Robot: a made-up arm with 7 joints.
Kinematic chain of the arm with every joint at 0, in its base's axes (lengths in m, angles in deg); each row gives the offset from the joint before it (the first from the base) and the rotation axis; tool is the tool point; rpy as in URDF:
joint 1: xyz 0 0 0.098 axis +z
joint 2: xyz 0 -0.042 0.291 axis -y
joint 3: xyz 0 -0.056 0.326 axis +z
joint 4: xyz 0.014 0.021 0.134 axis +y
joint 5: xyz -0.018 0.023 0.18 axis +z
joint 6: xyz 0 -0.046 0.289 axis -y
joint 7: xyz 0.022 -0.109 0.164 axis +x
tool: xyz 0 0 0 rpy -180 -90 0
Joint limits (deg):
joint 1: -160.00..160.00
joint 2: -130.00..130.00
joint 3: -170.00..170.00
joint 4: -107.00..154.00
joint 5: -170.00..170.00
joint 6: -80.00..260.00
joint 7: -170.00..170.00
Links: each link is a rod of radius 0.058 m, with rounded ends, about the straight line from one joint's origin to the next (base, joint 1, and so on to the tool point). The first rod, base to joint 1, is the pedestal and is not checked.
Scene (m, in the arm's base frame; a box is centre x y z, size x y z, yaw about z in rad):
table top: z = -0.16
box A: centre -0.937 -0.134 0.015 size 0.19 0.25 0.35 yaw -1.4
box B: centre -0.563 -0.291 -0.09 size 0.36 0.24 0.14 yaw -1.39
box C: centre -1.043 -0.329 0 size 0.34 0.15 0.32 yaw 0.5
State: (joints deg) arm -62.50 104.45 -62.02 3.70 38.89 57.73 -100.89
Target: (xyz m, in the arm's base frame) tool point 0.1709 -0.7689 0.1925
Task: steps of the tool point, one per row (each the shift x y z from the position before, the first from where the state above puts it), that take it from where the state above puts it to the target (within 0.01 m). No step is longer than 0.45 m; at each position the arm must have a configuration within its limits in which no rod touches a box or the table.
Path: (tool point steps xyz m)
1: -0.2724 -0.2111 0.2095
2: -0.1151 -0.2789 0.2573
3: 0.0618 -0.2637 0.2584
4: 0.2037 -0.1715 0.2108
5: 0.0391 -0.2593 -0.1274
6: 0.1342 -0.2267 -0.1515
7: 0.2157 -0.1531 -0.1648
8: 0.2642 -0.0471 -0.1639
9: 0.2652 0.0726 -0.1473

